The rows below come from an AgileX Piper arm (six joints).
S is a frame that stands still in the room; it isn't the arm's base.
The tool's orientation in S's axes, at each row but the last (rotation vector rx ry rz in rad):
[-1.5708 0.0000 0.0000]
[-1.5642 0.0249 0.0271]
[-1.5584 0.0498 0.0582]
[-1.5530 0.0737 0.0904]
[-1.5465 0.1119 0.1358]
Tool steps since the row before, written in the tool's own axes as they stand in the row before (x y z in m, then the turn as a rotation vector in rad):
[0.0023 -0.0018 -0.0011 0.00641 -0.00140 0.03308]
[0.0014 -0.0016 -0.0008 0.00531 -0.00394 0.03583]
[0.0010 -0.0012 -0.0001 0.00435 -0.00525 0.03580]
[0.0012 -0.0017 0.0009 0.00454 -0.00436 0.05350]
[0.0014 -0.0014 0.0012 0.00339 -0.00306 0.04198]
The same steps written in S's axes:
[0.0023 -0.0011 0.0018 0.00641 0.03308 0.00140]
[0.0015 -0.0008 0.0015 0.00539 0.03581 0.00399]
[0.0011 -0.0001 0.0011 0.00452 0.03576 0.00536]
[0.0014 0.0009 0.0016 0.00445 0.05347 0.00476]
[0.0016 0.0012 0.0012 0.00326 0.04196 0.00340]

